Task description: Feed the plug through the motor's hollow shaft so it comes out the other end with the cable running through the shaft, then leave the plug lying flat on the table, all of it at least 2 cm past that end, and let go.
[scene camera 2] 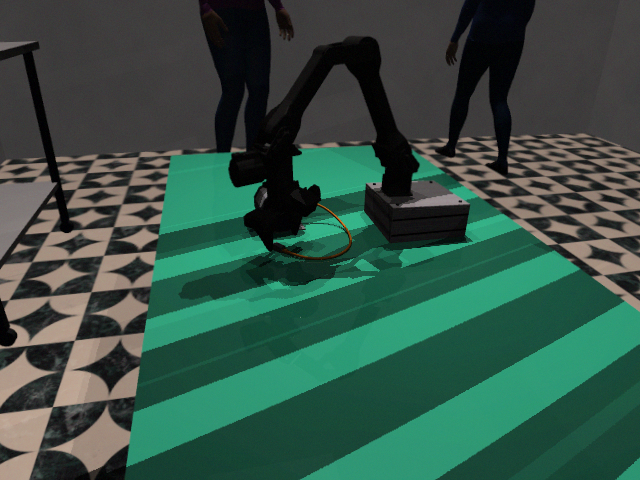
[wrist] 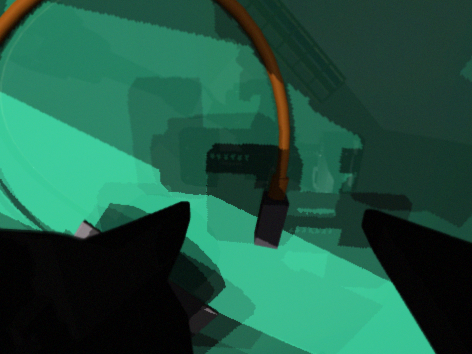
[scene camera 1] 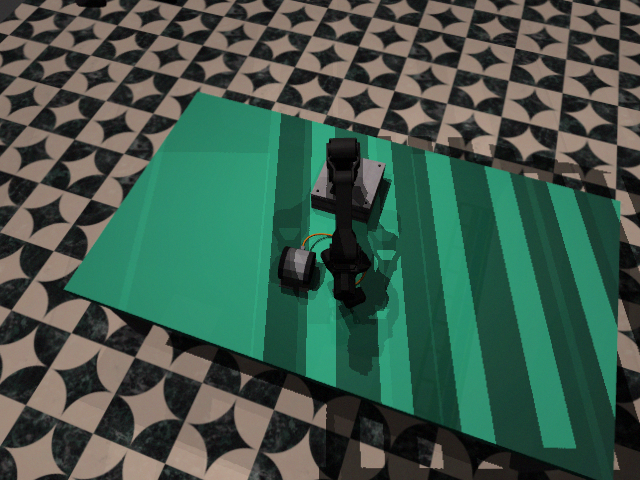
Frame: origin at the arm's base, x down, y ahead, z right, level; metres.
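Seen in the pictures: gripper, fingertip midpoint: (scene camera 2: pixel 282 242) (wrist: pixel 275 213); arm's base at its link origin: (scene camera 2: pixel 396 192).
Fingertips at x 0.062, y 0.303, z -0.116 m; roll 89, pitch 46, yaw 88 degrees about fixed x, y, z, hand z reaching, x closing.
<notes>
Offsets run from my fingertips to a thing's top centre. "*": to the spot under its first point. Level surfaces: height alone.
The motor {dx -0.079, dy -0.007, dz +0.148 m} (scene camera 1: pixel 297 266) (scene camera 2: pixel 261 196), a short grey and black cylinder, lies on its side on the green table. The gripper partly hides it in scene camera 2, and its shaft opening cannot be made out. An orange cable (scene camera 1: pixel 316 235) (scene camera 2: pixel 350 240) (wrist: pixel 283 115) runs from beside the motor in a loop to the small dark plug {dx +0.009, dy +0.009, dz +0.009 m} (scene camera 2: pixel 277 247) (wrist: pixel 271 221). My gripper (scene camera 1: pixel 345 265) (scene camera 2: pixel 282 239) (wrist: pixel 275 213) points down beside the motor and is open. In the wrist view the plug shows between the spread fingertips, with a gap on both sides.
The grey robot base block (scene camera 1: pixel 373 178) (scene camera 2: pixel 429 221) stands on the green table {dx +0.023 m} (scene camera 1: pixel 206 206) (scene camera 2: pixel 361 428) behind the gripper. Small grey parts {* dx +0.021, dy +0.044, dz +0.105 m} (wrist: pixel 202 318) show beside the left finger in the wrist view; I cannot tell what they are. Two people stand beyond the table.
</notes>
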